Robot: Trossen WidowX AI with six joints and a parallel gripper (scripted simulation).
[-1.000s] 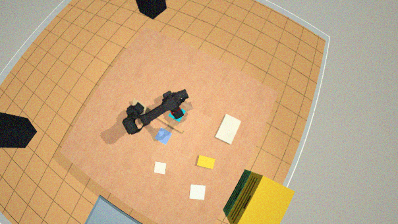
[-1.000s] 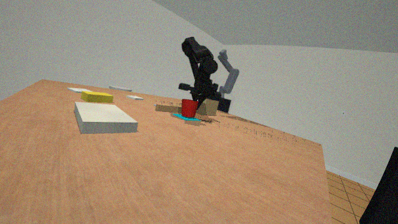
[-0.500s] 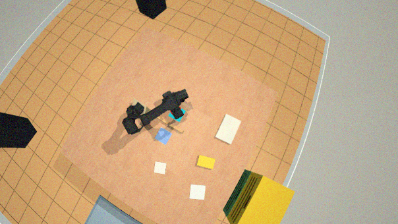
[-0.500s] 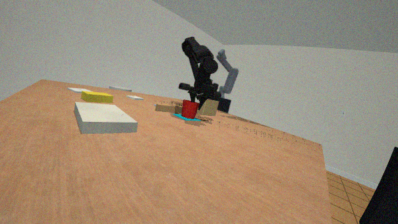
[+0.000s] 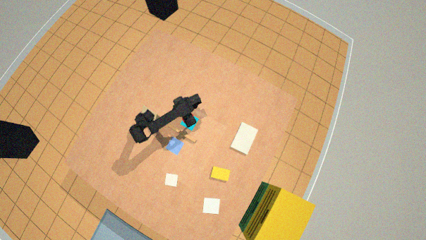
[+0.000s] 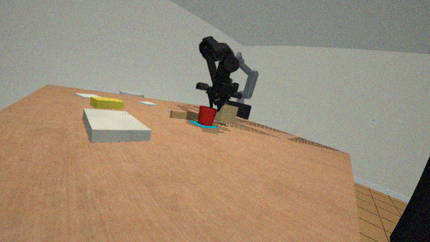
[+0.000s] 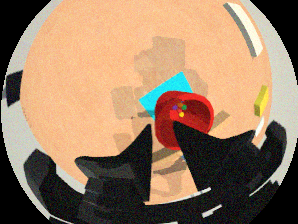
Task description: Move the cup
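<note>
Right now my gripper tip is 30 mm short of the red cup, 30 mm above it and 10 mm to the left of it. Round my gripper tip: blue pad (200 mm to the right, 70 mm below, 60 mm ahead); cyan pad (70 mm below, 30 mm ahead, 10 mm to the right); wooden bar (100 mm to the right, 60 mm below, 40 mm ahead).
</note>
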